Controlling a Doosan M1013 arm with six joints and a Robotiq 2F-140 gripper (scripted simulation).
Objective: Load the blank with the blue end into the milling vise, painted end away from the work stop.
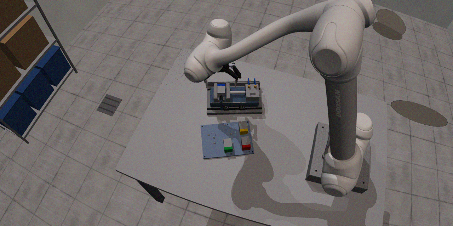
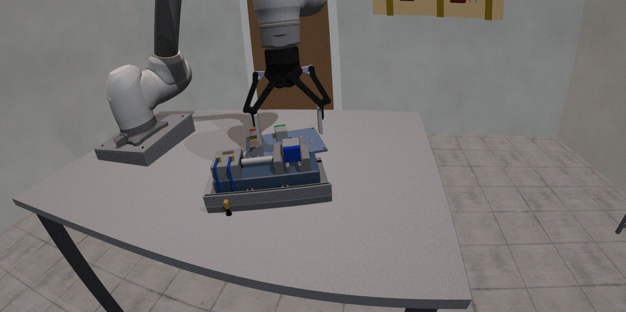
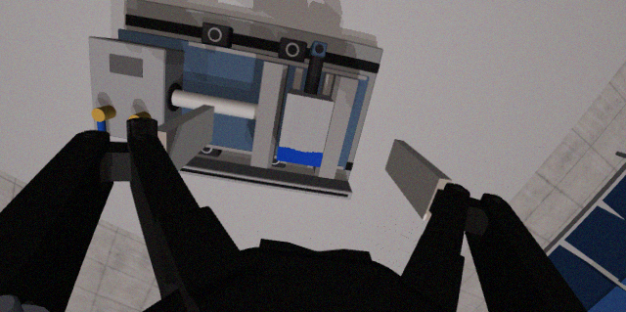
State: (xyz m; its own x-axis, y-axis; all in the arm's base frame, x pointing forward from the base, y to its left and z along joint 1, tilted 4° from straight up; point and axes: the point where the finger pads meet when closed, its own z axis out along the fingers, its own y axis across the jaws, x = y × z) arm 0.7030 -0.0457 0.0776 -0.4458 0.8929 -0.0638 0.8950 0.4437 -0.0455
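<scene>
Now: hand 50 mm above the blue-ended blank. The rest, counted from my hand: black work stop rod 60 mm below, 40 mm to the left, 20 mm behind; then moving jaw 70 mm below, 30 mm behind, 20 mm to the right; then fixed jaw 70 mm below, 30 mm ahead, 10 mm to the left.
</scene>
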